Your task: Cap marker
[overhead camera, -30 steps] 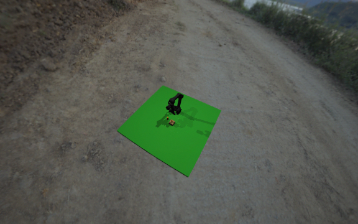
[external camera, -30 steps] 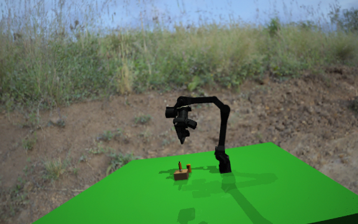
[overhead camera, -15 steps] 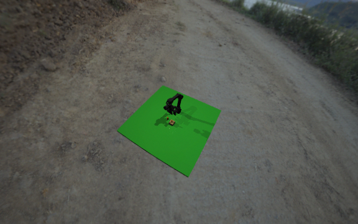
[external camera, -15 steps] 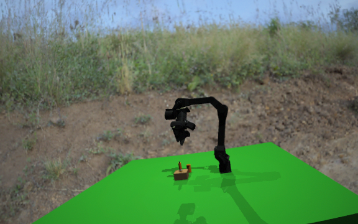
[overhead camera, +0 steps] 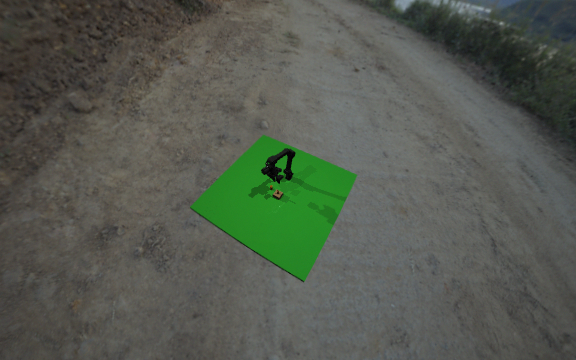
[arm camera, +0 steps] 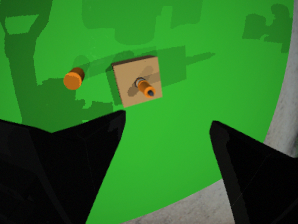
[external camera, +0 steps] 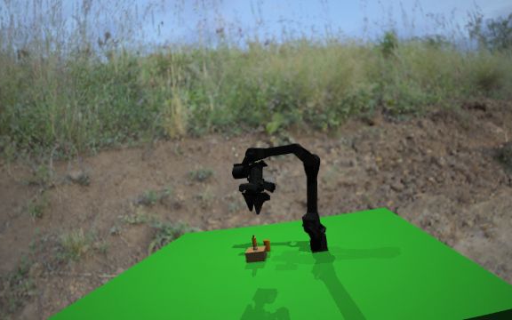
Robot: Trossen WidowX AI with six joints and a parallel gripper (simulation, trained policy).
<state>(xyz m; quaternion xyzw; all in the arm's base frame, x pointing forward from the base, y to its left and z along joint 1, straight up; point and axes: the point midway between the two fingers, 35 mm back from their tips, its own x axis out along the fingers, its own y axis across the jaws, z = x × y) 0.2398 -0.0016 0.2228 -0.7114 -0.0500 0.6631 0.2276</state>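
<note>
My gripper tip is now 170 mm above the orange cap, 90 mm to the left of it and 20 mm past it. The rest, counted from my gripper tip: brown holder block 170 mm below, 20 mm to the left, 20 mm ahead.
</note>
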